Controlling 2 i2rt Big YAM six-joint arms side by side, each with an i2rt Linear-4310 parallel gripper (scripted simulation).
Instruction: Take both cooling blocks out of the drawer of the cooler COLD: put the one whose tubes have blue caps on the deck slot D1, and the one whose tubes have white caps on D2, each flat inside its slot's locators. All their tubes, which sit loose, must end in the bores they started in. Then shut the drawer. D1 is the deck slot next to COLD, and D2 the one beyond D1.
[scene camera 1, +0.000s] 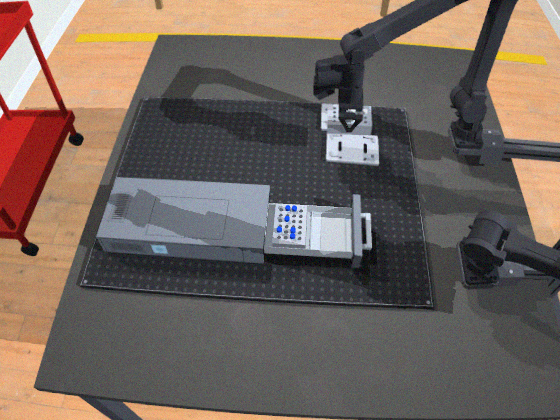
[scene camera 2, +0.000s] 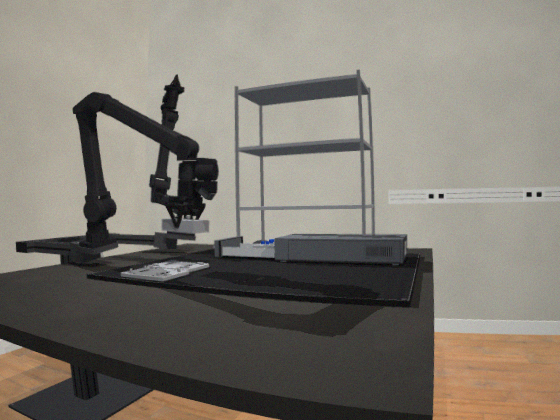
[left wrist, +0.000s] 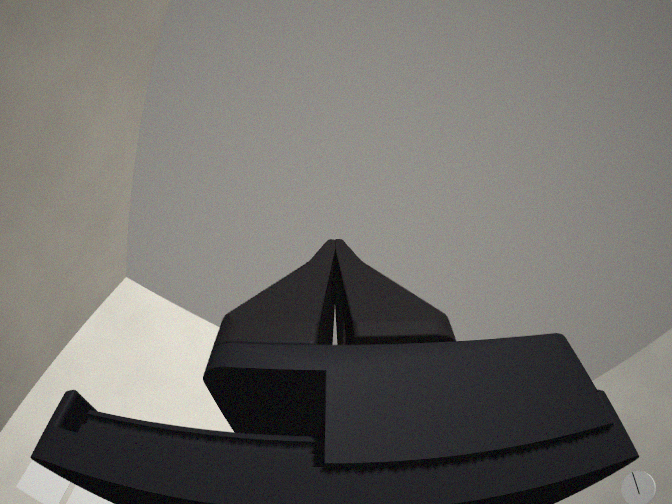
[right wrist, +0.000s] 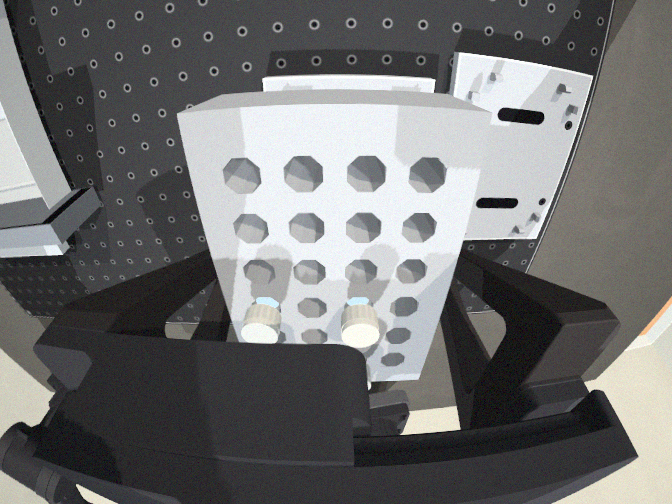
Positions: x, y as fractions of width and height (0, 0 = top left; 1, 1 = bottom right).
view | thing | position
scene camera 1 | cooler COLD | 0.38, 0.53
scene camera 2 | right gripper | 0.33, 0.54
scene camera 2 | cooler COLD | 0.61, 0.59
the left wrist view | left gripper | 0.50, 0.50
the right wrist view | right gripper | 0.50, 0.50
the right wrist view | slot D1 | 0.48, 0.17
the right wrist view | slot D2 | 0.78, 0.32
